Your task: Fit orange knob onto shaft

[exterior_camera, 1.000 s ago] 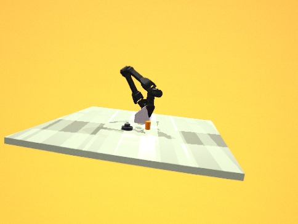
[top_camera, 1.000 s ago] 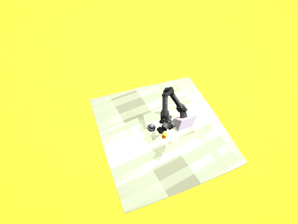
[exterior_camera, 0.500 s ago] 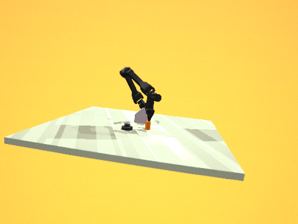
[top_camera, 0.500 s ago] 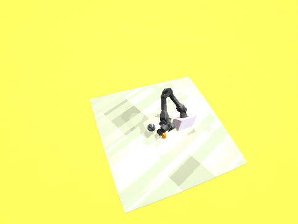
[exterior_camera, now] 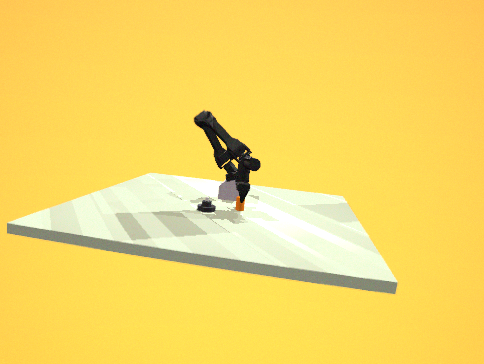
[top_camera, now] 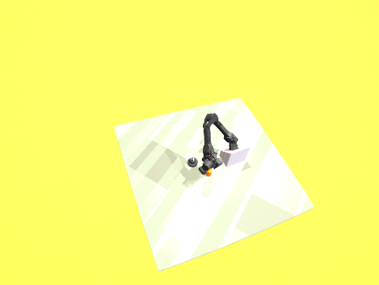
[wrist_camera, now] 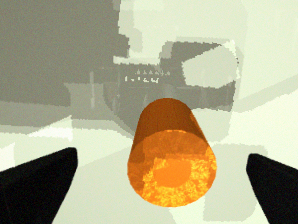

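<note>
Now: the orange knob right at my gripper tip. Also, from my gripper tip: dark round pedestal: 60 mm ahead, 150 mm to the right, 20 mm below.
</note>
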